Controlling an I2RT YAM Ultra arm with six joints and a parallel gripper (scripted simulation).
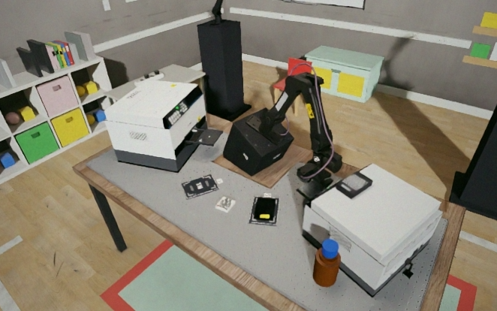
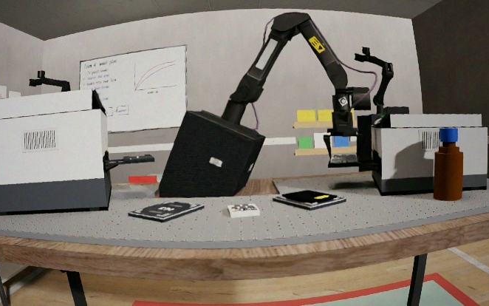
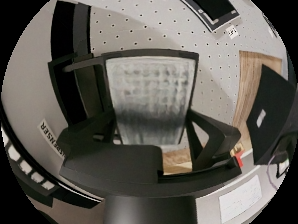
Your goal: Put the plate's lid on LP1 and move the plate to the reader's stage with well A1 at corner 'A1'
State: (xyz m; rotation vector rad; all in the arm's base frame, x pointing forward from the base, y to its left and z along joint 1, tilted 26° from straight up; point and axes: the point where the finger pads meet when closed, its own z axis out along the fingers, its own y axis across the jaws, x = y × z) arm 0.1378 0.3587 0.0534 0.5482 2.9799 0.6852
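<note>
My hand is 170 mm short of the black lid, 160 mm to the left of it and 70 mm above it. The rest, counted from my hand: white well plate (right at my hand); then capped bottle (340 mm ahead, 200 mm to the left, 20 mm above).
</note>
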